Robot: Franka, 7 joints.
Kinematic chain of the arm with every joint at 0, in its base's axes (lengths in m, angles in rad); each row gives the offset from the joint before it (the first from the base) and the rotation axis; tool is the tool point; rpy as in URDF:
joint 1: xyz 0 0 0.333 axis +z
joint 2: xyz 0 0 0 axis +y
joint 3: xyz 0 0 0.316 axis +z
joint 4: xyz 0.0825 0 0 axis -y
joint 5: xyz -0.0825 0 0.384 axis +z
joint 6: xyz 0 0 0 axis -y
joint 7: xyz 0.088 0 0 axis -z
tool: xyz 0 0 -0.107 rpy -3.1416 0 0
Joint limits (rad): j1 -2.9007..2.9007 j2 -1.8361..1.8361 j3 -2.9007..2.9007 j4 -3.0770..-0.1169 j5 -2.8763..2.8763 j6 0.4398..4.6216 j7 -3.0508..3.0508
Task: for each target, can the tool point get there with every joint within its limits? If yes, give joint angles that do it. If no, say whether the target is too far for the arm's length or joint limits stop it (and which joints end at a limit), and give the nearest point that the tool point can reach.
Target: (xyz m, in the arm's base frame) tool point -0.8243 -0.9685 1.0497
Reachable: no: too far | nearest point -0.4844 -0.5692 0.7542 | short by 0.602 m
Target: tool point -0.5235 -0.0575 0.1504
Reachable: yes | joints 1.0618 -1.4861 1.7382 -1.7671 1.3069 0.8051 -0.4404
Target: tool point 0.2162 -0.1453 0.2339
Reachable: yes | joints 0.9747 -0.1576 -1.8041 -2.6735 0.3851 1.3640 1.4011
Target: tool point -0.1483 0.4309 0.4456
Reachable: yes | joints 0.4223 -0.5416 1.6554 -2.3409 -1.5444 1.2010 -1.9993
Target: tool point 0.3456 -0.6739 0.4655
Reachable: yes | joints -0.9860 0.7473 -0.0130 -1.2976 0.6777 3.5646 -1.2018
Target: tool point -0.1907 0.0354 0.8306
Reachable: yes | joints -0.1271 -1.4566 -0.2412 -2.1191 -1.1513 4.2448 -1.1345
